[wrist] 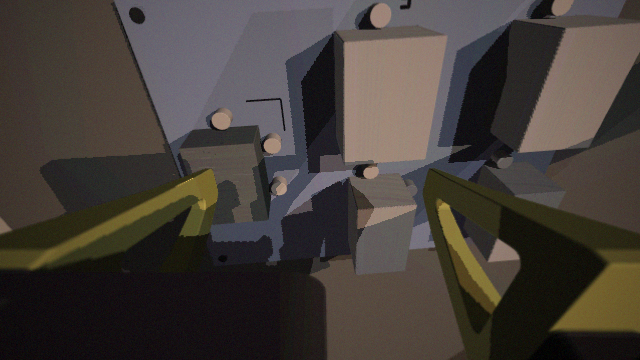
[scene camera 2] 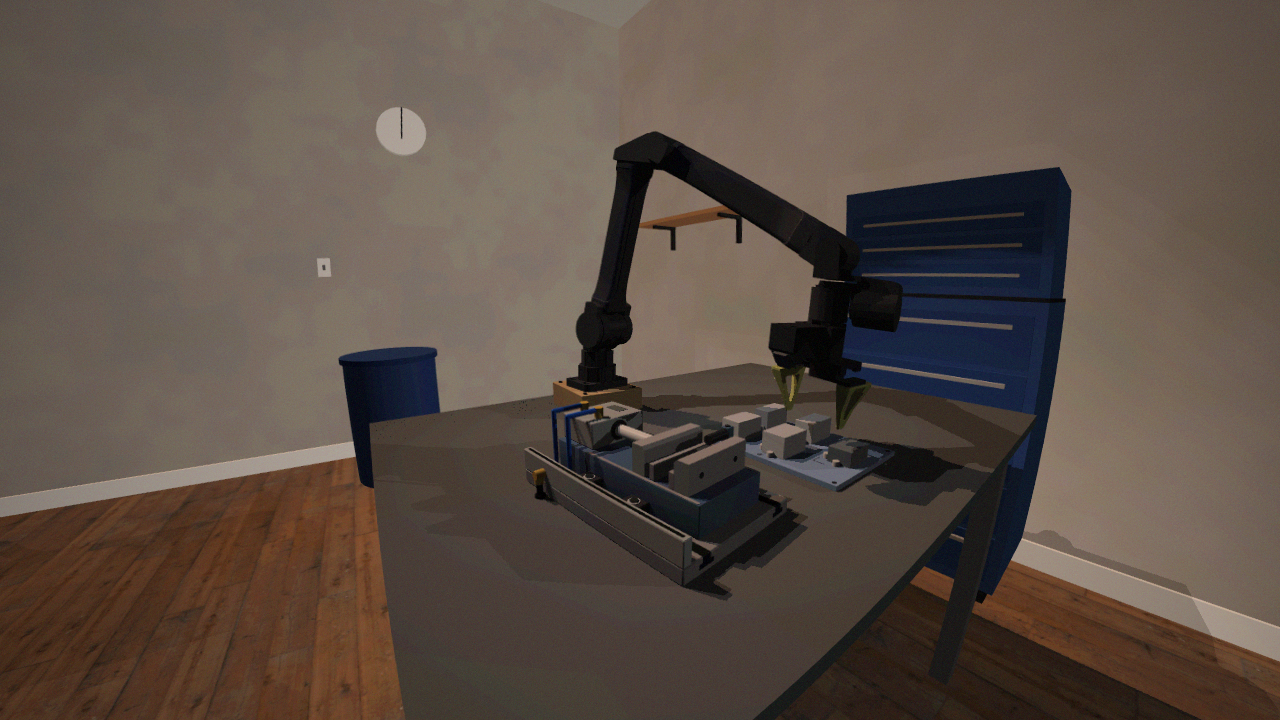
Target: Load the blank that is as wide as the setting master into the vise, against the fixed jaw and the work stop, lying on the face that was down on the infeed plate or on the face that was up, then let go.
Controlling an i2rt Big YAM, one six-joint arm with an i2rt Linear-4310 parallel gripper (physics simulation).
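Frame: origin at the arm's base, x ahead, y left, z up, level; metres.
Seen in the pictures: gripper, fingertip midpoint: (wrist: 320,180) (scene camera 2: 813,418); arm's base, origin of the base link: (scene camera 2: 597,384).
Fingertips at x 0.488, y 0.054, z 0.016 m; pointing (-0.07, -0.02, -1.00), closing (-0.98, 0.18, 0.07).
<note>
Pixels of each thing's top centre, then the offset from my fingertips to it. Level surfaces: height alone.
- infeed plate, middle of its top: (wrist: 372,155) (scene camera 2: 798,444) dx -0.035, dy +0.028, dz -0.059 m
- dark grey block, middle of its top: (wrist: 227,188) (scene camera 2: 848,444) dx +0.056, dy +0.016, dz -0.034 m
- large pale block, middle of its top: (wrist: 389,108) (scene camera 2: 785,430) dx -0.038, dy -0.018, dz -0.023 m
- narrower block, middle of its top: (wrist: 383,243) (scene camera 2: 813,418) dx -0.030, dy +0.073, dz -0.023 m
- vise, middle of its top: (scene camera 2: 646,426) dx -0.096, dy -0.270, dz +0.032 m
- long grey rail, middle of its top: (scene camera 2: 589,483) dx -0.096, dy -0.359, dz -0.017 m
- table, its level: dz -0.067 m
My gripper (scene camera 2: 815,418) (wrist: 320,180) is open and empty above the infeed plate (scene camera 2: 810,471) (wrist: 190,45). On the plate lie a dark grey block (scene camera 2: 846,454) (wrist: 225,185), a large pale block (scene camera 2: 784,441) (wrist: 390,100), another pale block (scene camera 2: 741,425) (wrist: 580,85), a narrower block (scene camera 2: 812,428) (wrist: 382,225) low between the fingertips in the wrist view, and a grey block (scene camera 2: 771,413) (wrist: 525,180) partly hidden by the right finger. I cannot tell which is the setting master. The vise (scene camera 2: 729,505) stands beside the plate, its front jaw (scene camera 2: 709,467) apart from the other jaw (scene camera 2: 662,447).
Short round pins (wrist: 221,119) (wrist: 380,15) stand beside the blocks. A long grey rail (scene camera 2: 608,514) runs along the vise's near left side, with blue hoops (scene camera 2: 566,438) at its back. The arm's wooden base (scene camera 2: 568,395) stands behind the vise. A blue cabinet (scene camera 2: 1042,259) stands beyond the table (scene camera 2: 501,608).
</note>
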